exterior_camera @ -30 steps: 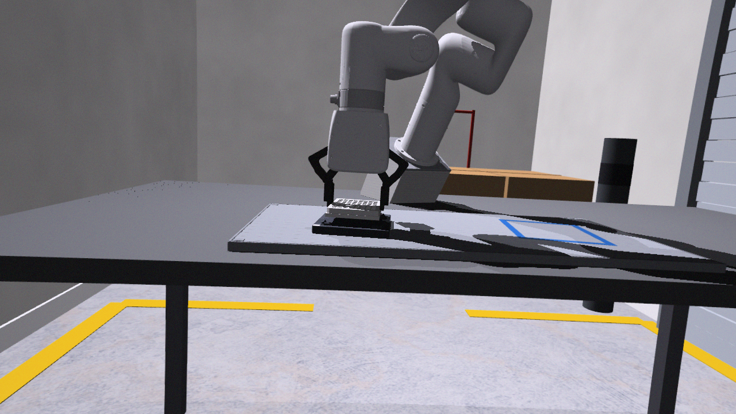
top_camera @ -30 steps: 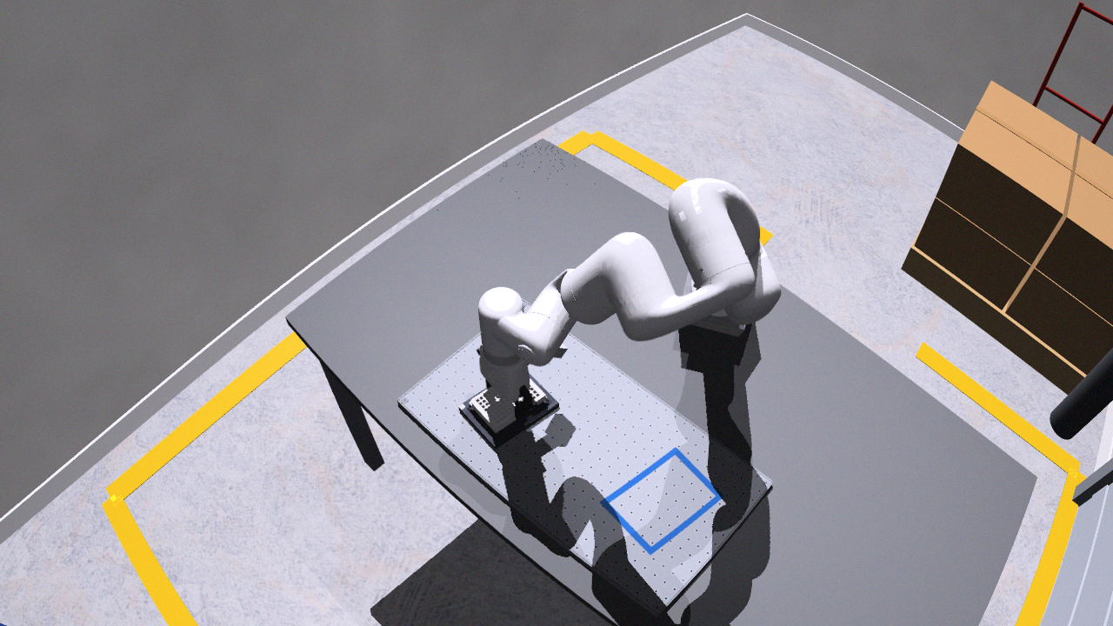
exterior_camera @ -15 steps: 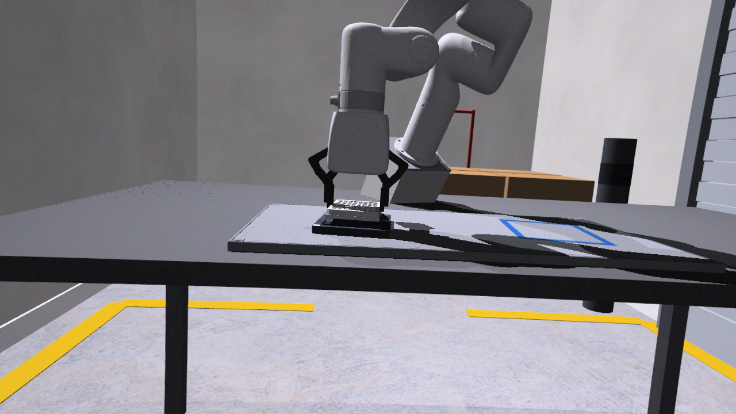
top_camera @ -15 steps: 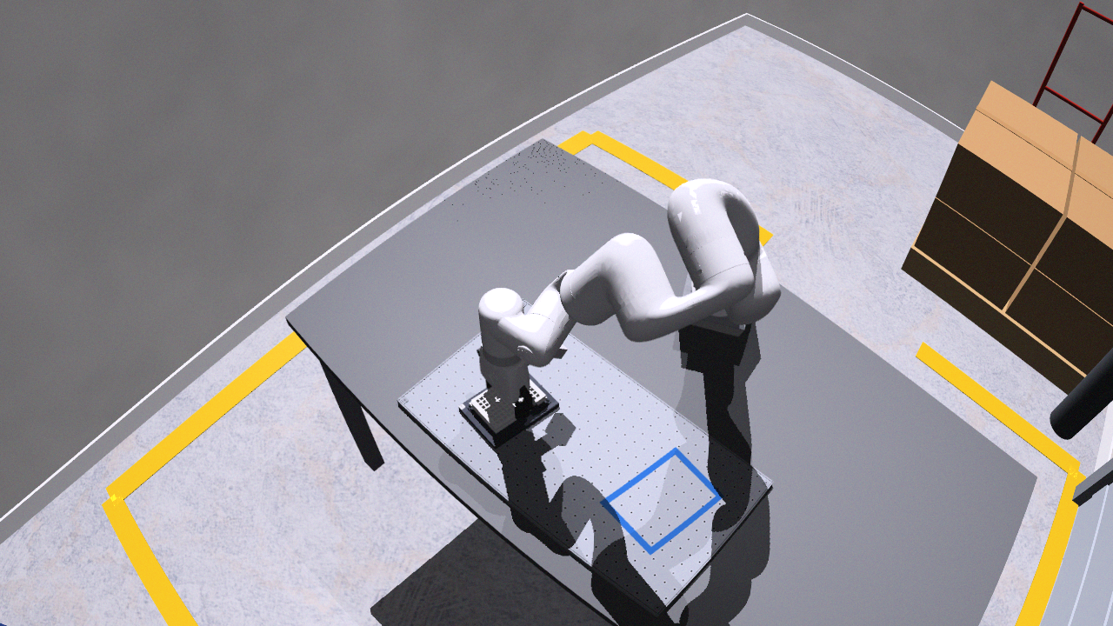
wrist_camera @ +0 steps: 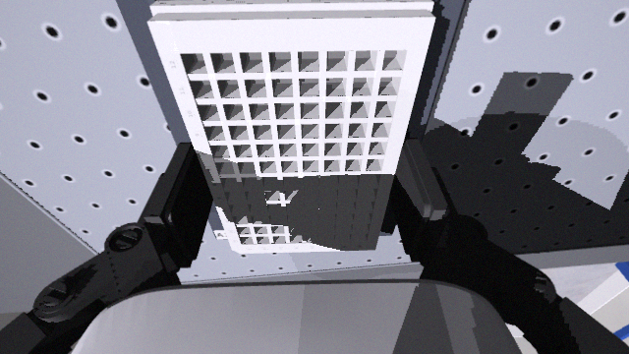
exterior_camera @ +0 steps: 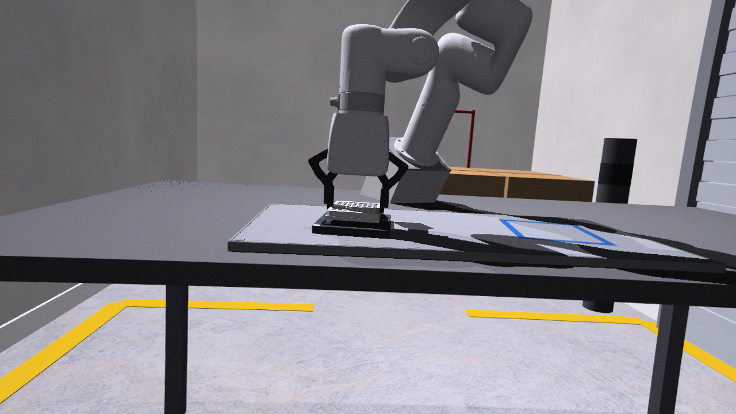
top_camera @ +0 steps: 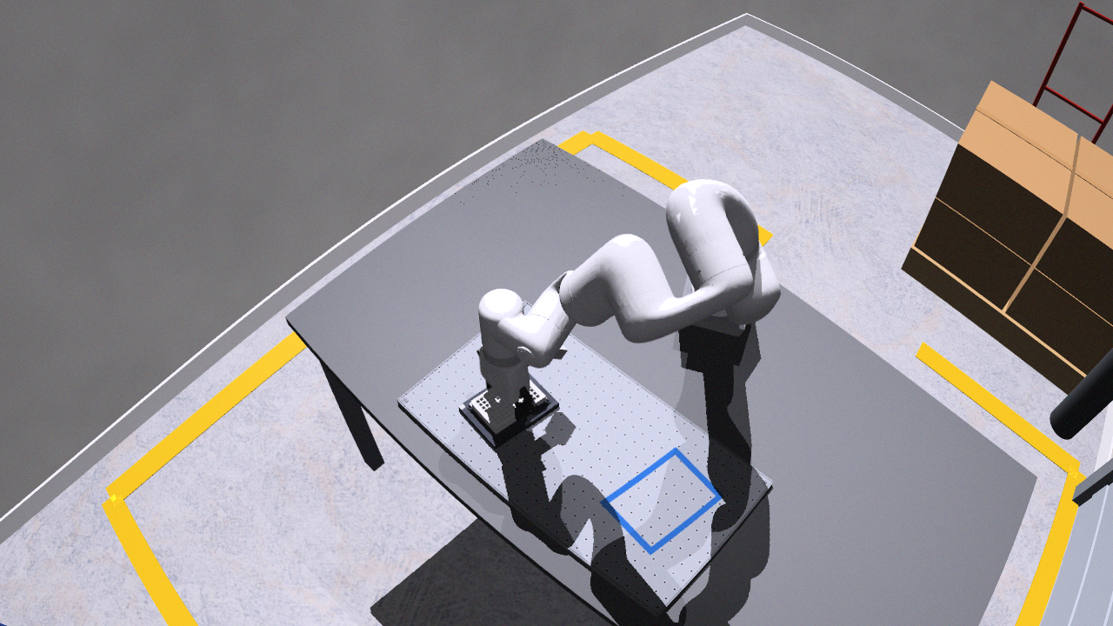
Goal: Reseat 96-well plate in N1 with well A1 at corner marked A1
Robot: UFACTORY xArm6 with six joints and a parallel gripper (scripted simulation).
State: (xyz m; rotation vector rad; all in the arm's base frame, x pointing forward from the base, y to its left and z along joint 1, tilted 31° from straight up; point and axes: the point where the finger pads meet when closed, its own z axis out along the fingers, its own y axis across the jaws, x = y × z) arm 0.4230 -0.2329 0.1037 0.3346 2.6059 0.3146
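The plate nest N1 is 30 mm below my hand. Also, from my hand: A1 label (60 mm ahead, 70 mm to the right, 30 mm below); white 96-well plate (10 mm below).
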